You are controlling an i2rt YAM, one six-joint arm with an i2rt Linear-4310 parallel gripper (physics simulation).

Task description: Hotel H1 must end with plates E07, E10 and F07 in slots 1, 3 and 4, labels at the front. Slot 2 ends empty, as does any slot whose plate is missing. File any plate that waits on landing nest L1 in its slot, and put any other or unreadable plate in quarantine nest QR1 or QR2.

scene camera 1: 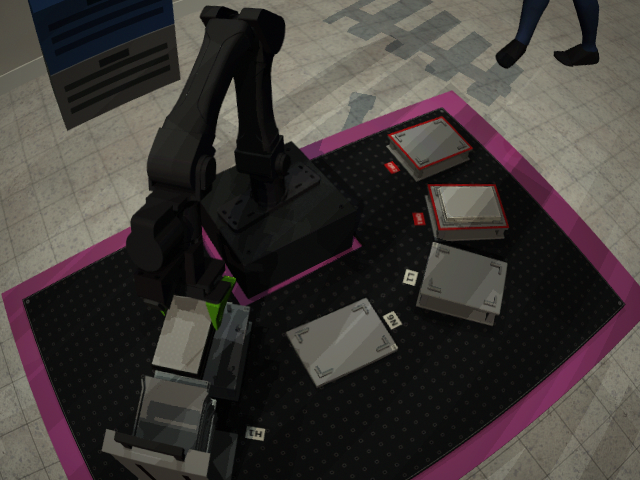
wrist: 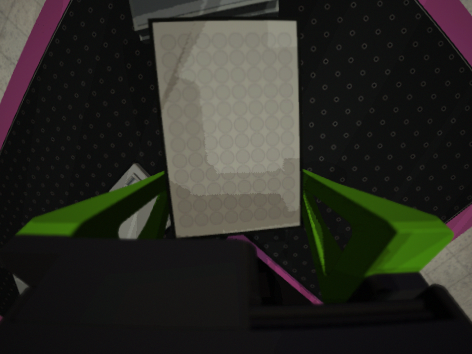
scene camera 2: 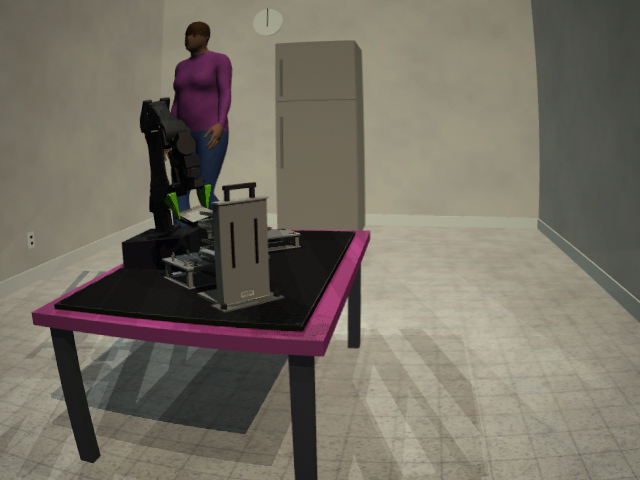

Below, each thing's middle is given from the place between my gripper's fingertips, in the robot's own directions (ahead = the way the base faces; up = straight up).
The N6 nest (scene camera 1: pixel 337 344) lies 10 cm ahead of my hand, 24 cm to the left of it and 18 cm below it.
